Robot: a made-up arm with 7 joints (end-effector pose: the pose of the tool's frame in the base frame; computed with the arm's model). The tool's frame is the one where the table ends.
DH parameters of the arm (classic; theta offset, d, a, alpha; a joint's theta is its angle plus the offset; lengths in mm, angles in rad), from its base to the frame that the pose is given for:
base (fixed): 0 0 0 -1.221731
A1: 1.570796 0 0 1.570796
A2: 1.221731 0 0 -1.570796
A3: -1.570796 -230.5 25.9 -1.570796
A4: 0 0 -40.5 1.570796
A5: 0 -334.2 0 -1.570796
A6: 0 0 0 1.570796
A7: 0 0 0 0
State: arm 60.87 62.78 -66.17 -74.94 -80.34 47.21 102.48
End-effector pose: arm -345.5 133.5 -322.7 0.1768 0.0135 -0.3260 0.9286
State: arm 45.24 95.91 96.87 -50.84 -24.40 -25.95 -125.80
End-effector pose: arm 73.8 450.0 288.2 -0.7270 -0.5664 0.3723 0.1095
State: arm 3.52 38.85 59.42 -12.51 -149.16 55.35 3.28
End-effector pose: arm -2.0 394.4 -409.5 0.5960 0.5231 -0.4228 0.4386
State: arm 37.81 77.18 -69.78 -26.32 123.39 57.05 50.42
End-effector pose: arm -211.1 486.5 -195.1 0.4302 0.2758 0.7571 0.4069
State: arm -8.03 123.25 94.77 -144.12 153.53 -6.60 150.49
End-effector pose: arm -54.9 -151.1 198.1 -0.7206 0.2073 0.0705 0.6578
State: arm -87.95 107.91 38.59 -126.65 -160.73 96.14 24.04
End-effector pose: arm -187.0 -21.0 264.3 -0.1060 -0.1866 -0.7165 0.6637
